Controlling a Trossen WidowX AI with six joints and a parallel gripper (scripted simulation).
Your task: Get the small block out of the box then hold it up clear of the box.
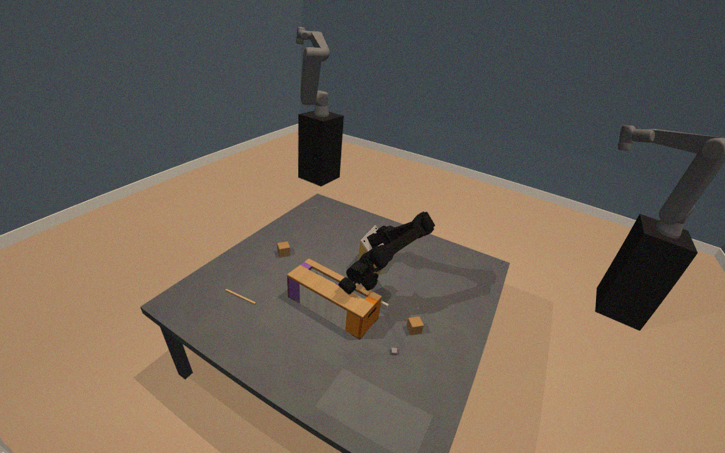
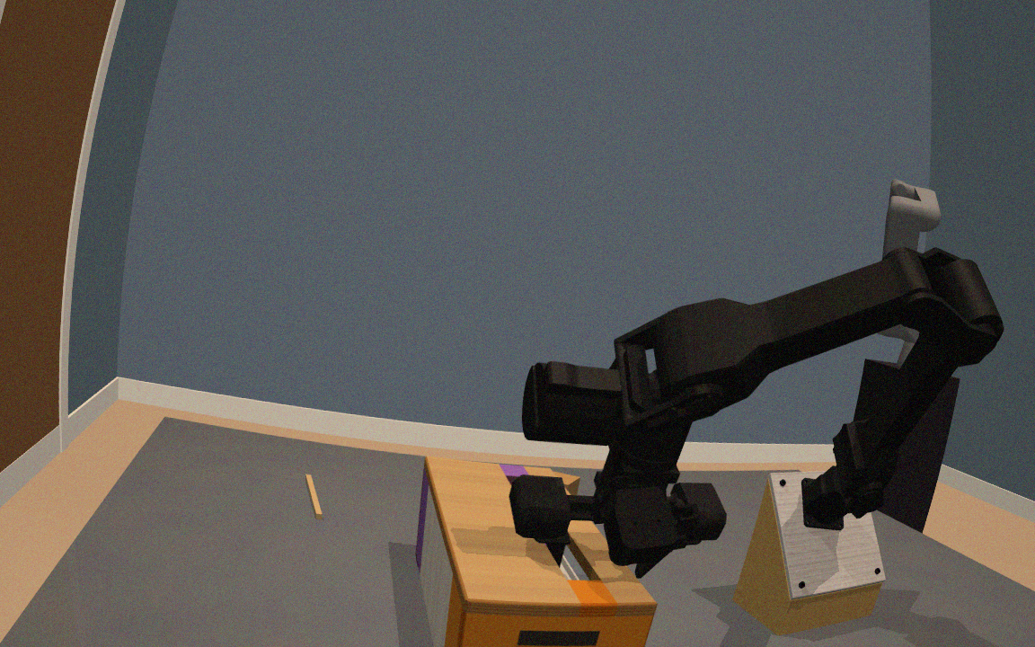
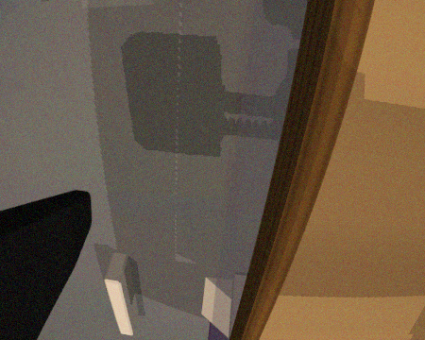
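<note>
The wooden box lies 40 mm to the right of my gripper tip, 30 mm ahead of it and 20 mm below it. The rest, counted from my gripper tip: purple block: 50 mm ahead, 40 mm to the right; then grey piece: 300 mm to the left, 110 mm ahead, 80 mm below; then thin wooden stick: 380 mm to the right, 280 mm ahead, 80 mm below.
</note>
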